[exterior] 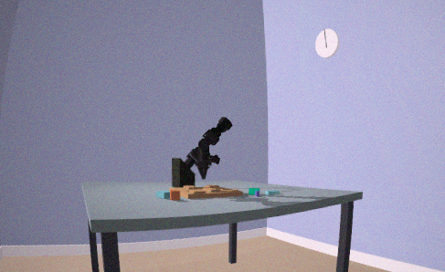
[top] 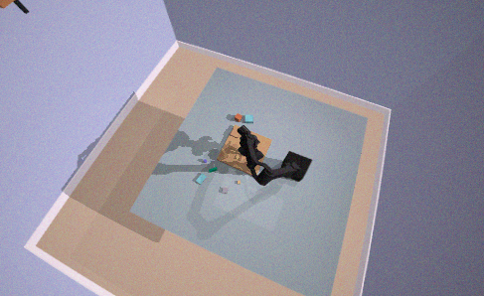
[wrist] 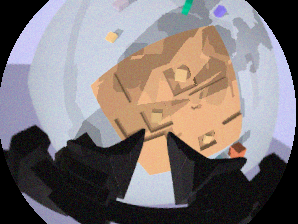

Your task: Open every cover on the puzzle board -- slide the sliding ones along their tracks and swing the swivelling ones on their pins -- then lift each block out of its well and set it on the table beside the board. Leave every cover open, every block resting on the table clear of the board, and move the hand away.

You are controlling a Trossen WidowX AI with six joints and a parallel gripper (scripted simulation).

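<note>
The grey block lies 70 mm ahead of my gripper tip, 290 mm to the left of it and 70 mm below it. Round my gripper tip: small purple block 270 mm ahead, 160 mm to the left, 60 mm below; green block 200 mm ahead, 190 mm to the left, 60 mm below; orange block 190 mm ahead, 240 mm to the right, 50 mm below.
</note>
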